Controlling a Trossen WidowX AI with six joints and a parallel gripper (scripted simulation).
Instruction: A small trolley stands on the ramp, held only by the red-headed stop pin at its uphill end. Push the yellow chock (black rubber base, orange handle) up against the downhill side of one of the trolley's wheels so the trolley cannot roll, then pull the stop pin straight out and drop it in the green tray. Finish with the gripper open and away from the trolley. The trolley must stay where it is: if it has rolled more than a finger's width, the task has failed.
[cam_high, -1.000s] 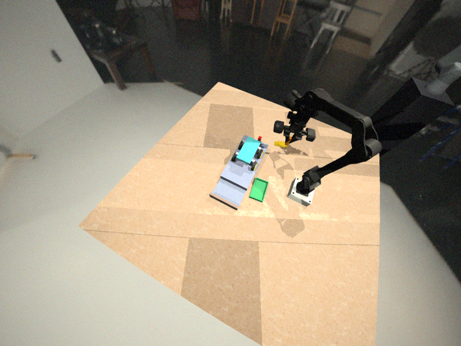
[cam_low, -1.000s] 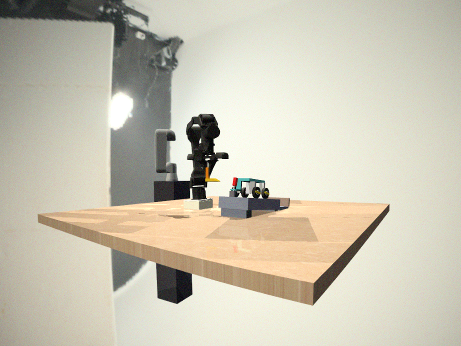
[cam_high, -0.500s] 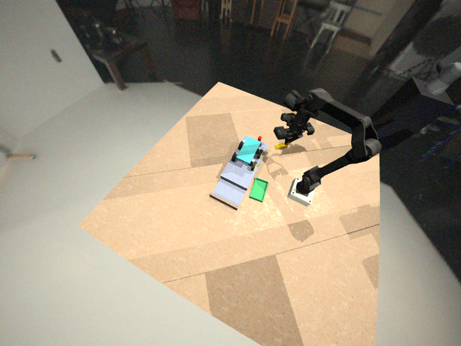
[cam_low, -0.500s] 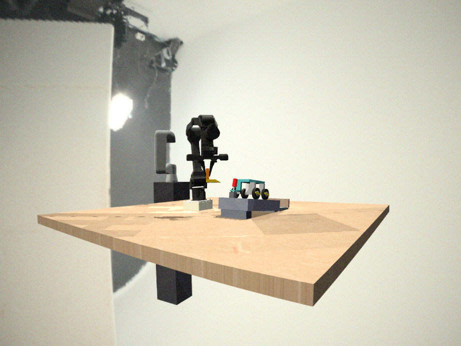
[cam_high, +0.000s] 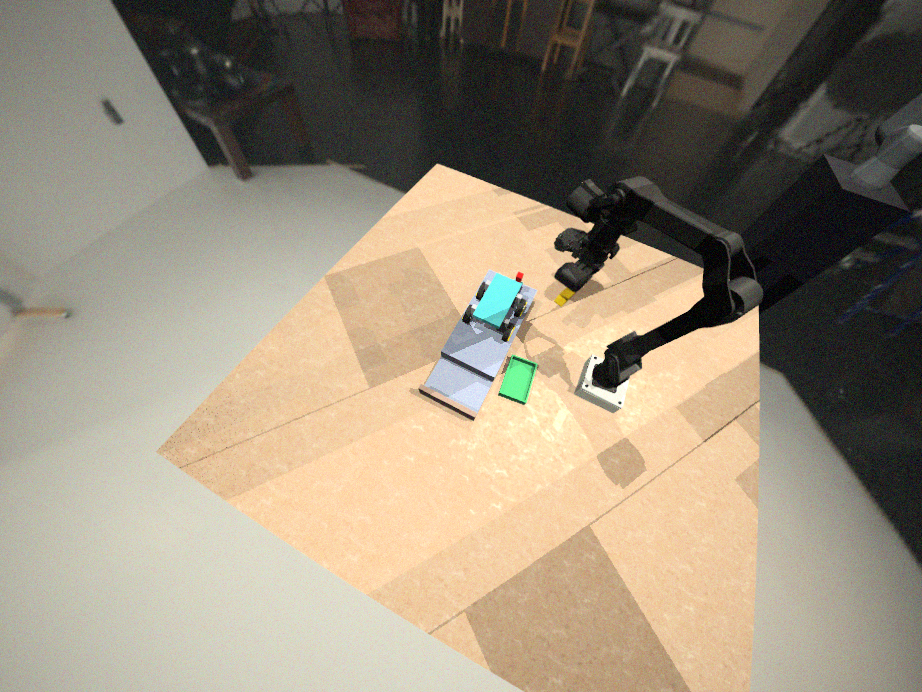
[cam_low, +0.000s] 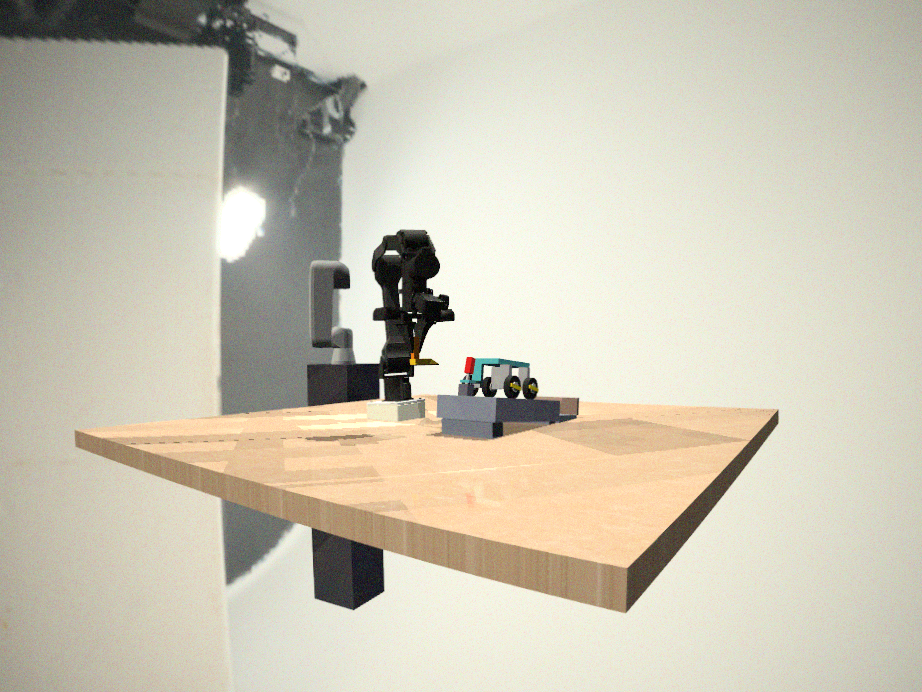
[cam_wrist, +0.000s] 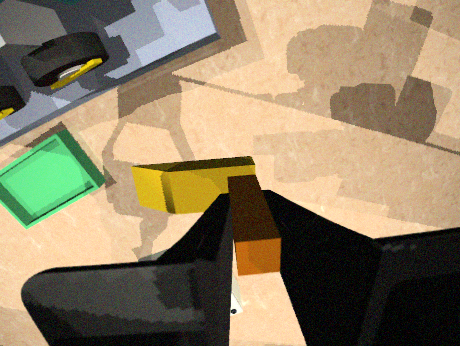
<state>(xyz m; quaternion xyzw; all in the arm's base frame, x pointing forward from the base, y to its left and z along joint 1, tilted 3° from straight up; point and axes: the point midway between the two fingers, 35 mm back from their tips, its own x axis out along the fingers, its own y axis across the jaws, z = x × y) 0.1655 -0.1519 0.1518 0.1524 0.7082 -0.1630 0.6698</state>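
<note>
My gripper tip is now 2 cm to the right of the yellow chock, 1 cm short of it and 1 cm above it. From my gripper tip the other things lie so: green tray (22 cm to the left, 18 cm below, 5 cm ahead); trolley (17 cm ahead, 9 cm to the left, 6 cm below); red-headed stop pin (13 cm ahead, 5 cm below).
</note>
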